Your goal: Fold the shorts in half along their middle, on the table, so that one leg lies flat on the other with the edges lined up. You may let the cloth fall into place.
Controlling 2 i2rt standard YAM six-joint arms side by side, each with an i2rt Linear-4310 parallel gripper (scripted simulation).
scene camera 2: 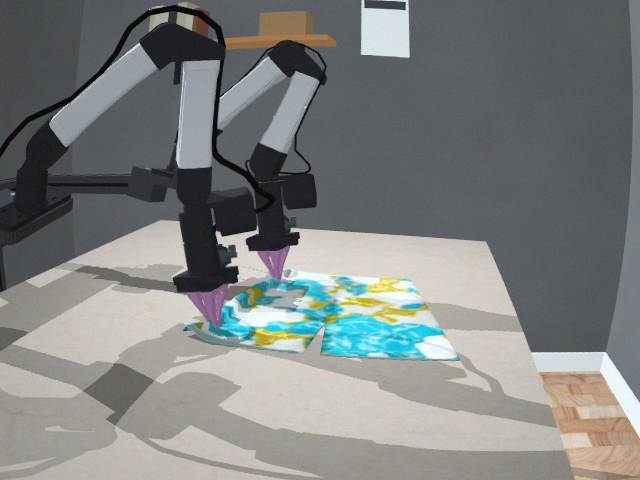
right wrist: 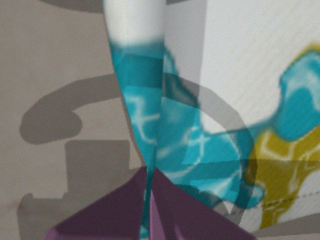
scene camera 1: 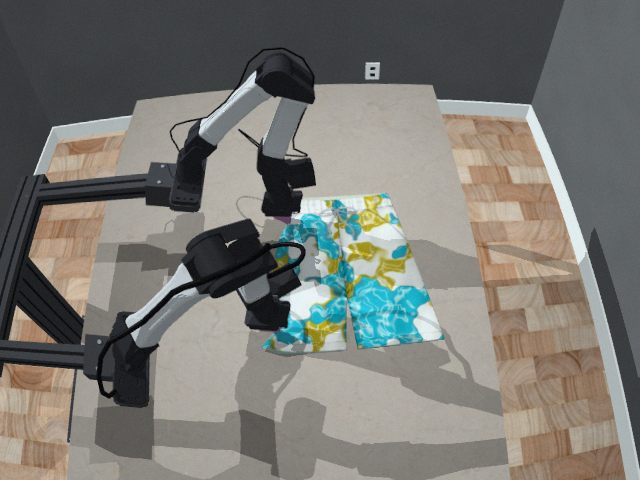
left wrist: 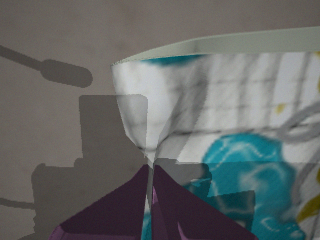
Labels:
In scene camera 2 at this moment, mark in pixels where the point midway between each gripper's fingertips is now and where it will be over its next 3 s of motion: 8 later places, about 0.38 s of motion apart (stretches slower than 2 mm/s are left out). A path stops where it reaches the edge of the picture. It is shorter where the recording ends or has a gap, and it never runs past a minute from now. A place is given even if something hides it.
My left gripper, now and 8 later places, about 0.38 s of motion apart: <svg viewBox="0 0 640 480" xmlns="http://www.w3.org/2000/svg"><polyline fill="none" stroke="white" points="277,281 283,280 297,272 303,267 300,265 300,265 287,264 275,265 265,265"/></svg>
My right gripper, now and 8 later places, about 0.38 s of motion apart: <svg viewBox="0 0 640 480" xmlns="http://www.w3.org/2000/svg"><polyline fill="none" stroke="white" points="215,328 231,324 240,314 239,311 236,310 226,310 211,309 199,309 202,316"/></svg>

